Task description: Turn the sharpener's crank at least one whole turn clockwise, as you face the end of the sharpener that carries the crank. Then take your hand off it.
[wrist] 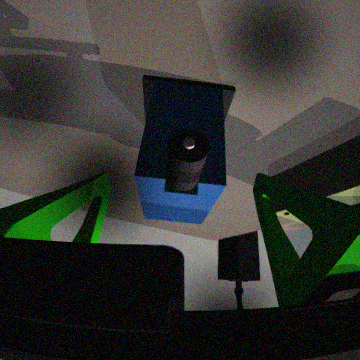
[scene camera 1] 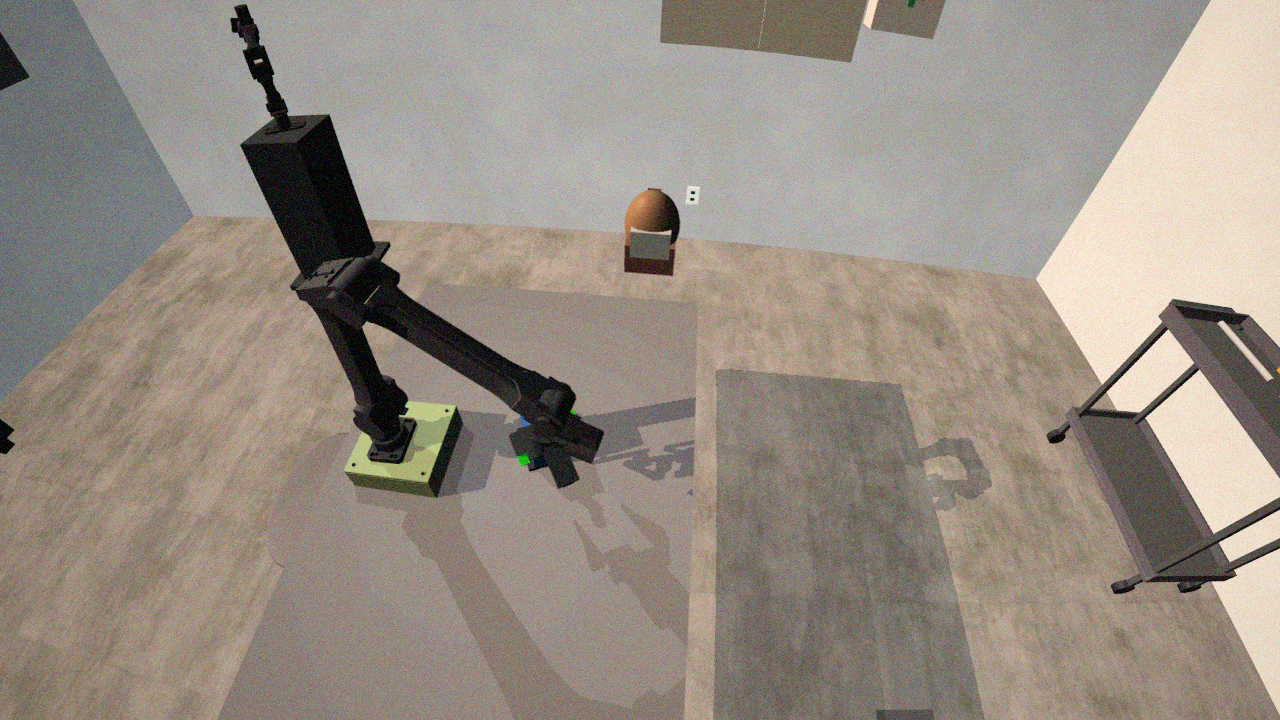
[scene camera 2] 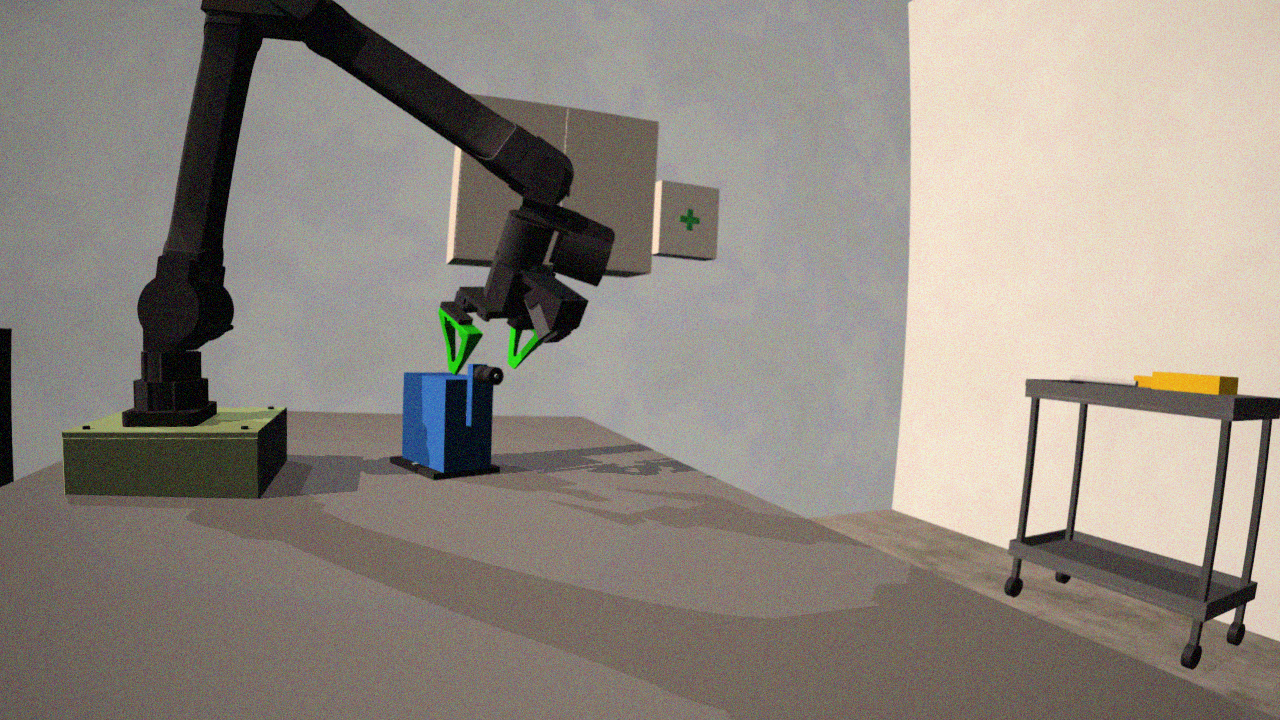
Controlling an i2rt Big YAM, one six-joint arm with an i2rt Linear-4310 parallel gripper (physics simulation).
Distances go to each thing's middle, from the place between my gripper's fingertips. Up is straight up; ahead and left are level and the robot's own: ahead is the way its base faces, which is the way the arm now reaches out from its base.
Right now the blue sharpener (scene camera 2: 437,444) is 40 mm behind my hand, 70 mm to the left of it and 70 mm below it.
